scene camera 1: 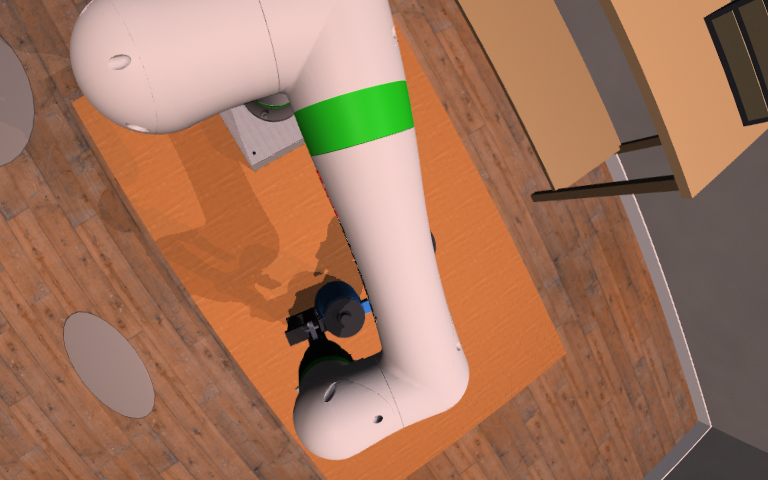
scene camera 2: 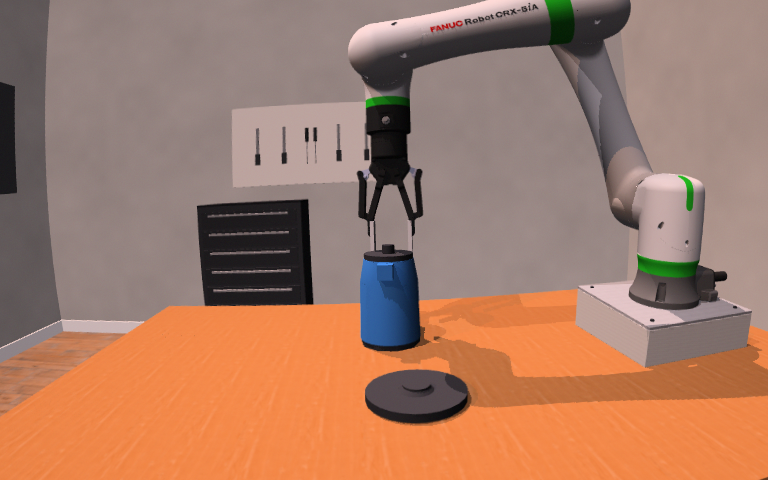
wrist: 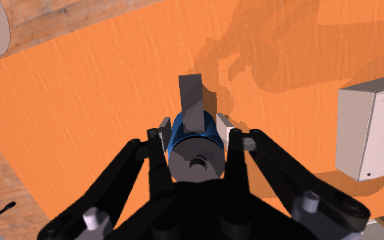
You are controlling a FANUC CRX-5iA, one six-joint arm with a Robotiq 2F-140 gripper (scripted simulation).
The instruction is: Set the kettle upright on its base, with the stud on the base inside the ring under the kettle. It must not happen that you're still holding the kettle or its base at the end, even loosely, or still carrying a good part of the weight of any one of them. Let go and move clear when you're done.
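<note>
There's a blue kettle [scene camera 2: 389, 310], which scene camera 1 catches too [scene camera 1: 336, 301], and a round black base [scene camera 2: 406, 396]. As for my gripper [scene camera 2: 391, 252], it's visible in the wrist view as well [wrist: 193, 123].
</note>
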